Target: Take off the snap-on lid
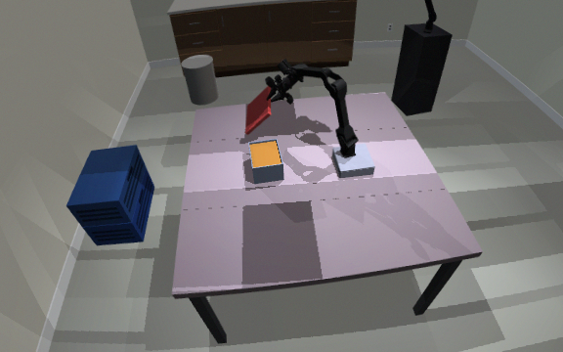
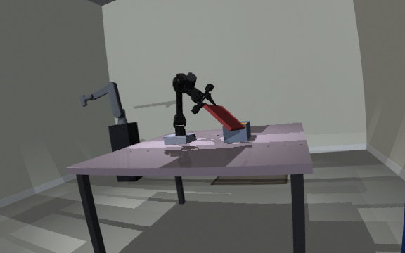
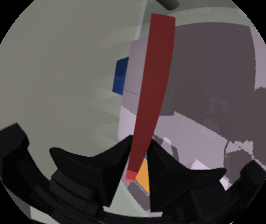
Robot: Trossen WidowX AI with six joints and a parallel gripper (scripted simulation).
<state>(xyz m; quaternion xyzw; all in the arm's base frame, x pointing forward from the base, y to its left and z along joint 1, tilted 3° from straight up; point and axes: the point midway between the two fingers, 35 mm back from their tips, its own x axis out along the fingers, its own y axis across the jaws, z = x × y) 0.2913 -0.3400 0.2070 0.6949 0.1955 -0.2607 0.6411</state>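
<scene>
My gripper tip is now 6 cm short of the red lid, 6 cm above it and 2 cm to the left of it. From my gripper tip the other things lie so: grey storage box 26 cm to the left, 18 cm below, 9 cm ahead.
</scene>
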